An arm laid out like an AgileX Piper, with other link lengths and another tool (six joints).
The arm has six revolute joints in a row. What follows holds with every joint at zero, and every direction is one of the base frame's. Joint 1 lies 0.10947 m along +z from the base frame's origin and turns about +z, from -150.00 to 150.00 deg. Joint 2 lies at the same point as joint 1 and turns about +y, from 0.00 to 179.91 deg. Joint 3 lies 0.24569 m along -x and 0.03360 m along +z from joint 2 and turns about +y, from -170.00 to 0.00 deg. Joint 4 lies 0.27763 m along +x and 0.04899 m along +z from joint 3 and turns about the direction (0.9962, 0, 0.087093), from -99.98 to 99.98 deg. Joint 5 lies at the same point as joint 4 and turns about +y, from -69.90 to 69.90 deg. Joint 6 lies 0.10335 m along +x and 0.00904 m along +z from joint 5 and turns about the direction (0.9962, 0, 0.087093), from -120.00 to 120.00 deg. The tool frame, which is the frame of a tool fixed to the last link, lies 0.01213 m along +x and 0.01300 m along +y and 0.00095 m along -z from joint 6; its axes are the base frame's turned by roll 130.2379, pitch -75.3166 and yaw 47.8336 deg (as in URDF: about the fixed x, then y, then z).
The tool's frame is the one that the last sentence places.
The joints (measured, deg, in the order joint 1, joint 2, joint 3, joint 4, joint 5, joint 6), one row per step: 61.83 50.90 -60.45 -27.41 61.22 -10.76; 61.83 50.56 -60.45 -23.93 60.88 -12.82; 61.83 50.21 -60.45 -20.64 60.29 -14.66; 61.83 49.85 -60.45 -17.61 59.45 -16.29; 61.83 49.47 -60.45 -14.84 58.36 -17.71; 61.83 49.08 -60.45 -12.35 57.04 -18.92; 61.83 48.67 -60.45 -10.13 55.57 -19.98; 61.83 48.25 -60.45 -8.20 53.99 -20.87; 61.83 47.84 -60.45 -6.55 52.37 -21.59; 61.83 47.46 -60.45 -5.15 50.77 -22.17; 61.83 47.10 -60.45 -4.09 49.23 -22.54
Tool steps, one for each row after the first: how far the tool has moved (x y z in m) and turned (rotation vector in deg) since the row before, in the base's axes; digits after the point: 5 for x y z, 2 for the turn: -0.00548 0.00222 -0.00052 0.80 1.78 2.34; -0.00522 0.00239 0.00030 1.13 1.50 2.27; -0.00481 0.00246 0.00111 1.41 1.18 2.14; -0.00437 0.00246 0.00192 1.69 0.86 1.97; -0.00386 0.00241 0.00263 1.93 0.56 1.77; -0.00341 0.00218 0.00322 2.06 0.30 1.57; -0.00293 0.00191 0.00368 2.15 0.06 1.34; -0.00246 0.00164 0.00391 2.15 -0.10 1.11; -0.00203 0.00139 0.00393 2.08 -0.20 0.90; -0.00153 0.00103 0.00388 1.96 -0.31 0.64
